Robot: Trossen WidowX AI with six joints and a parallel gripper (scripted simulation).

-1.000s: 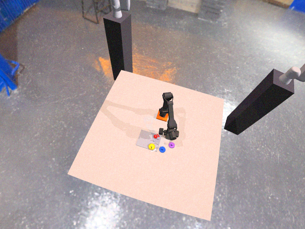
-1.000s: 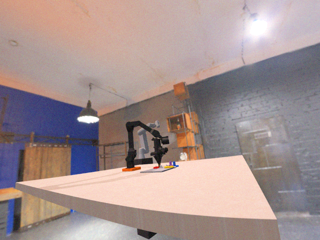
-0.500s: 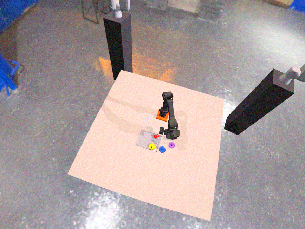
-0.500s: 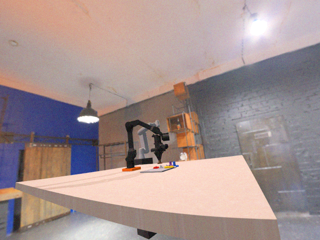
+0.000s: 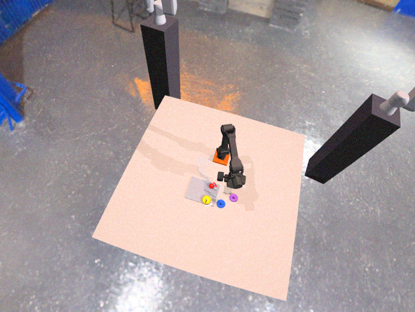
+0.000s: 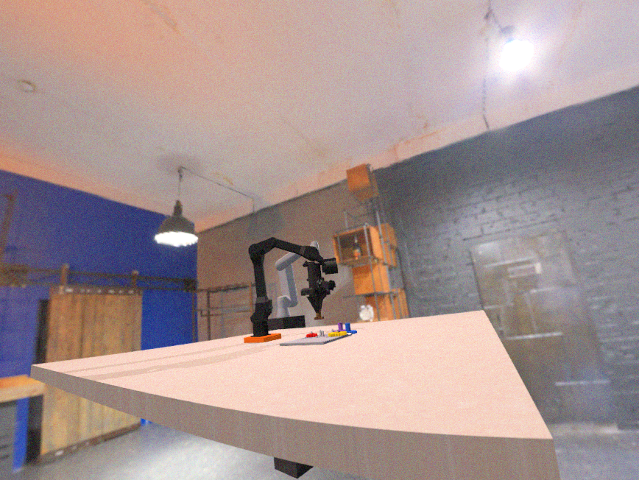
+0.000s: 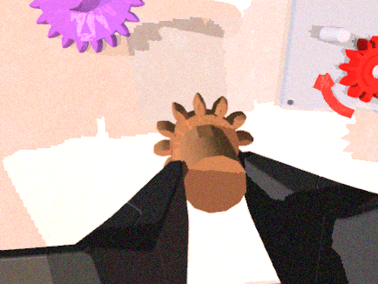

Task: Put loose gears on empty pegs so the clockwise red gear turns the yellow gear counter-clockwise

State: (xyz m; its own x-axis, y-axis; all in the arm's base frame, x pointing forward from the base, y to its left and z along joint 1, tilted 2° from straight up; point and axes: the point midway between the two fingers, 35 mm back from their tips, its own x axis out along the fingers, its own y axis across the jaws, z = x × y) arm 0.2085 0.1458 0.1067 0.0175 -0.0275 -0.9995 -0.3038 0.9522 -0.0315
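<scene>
Now: gripper tip 50 mm short of the red gear, 110 mm to the left of it and 80 mm above it. From my gripper tip the other things lie so: blue gear: 130 mm ahead, 10 mm to the left, 80 mm below; brown gear: 10 mm below; purple gear: 50 mm ahead, 70 mm to the left, 80 mm below.
</scene>
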